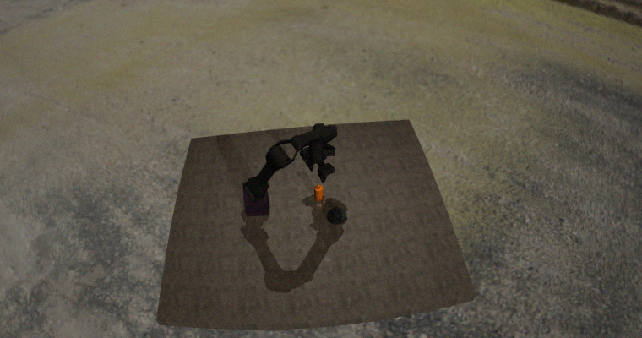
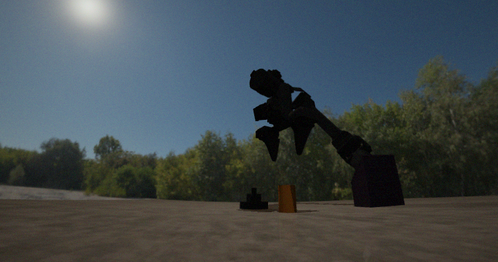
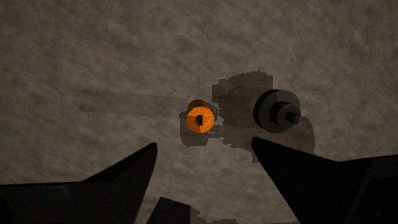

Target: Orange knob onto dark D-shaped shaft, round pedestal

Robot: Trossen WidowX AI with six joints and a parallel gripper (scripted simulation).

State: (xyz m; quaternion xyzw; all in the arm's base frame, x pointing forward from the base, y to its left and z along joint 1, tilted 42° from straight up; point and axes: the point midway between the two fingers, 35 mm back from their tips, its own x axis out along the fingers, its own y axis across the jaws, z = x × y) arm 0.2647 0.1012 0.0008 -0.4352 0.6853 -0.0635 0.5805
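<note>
The orange knob is 10 cm below my gripper tip. Round my gripper tip: dark round pedestal (13 cm to the right, 9 cm below, 8 cm ahead).
</note>
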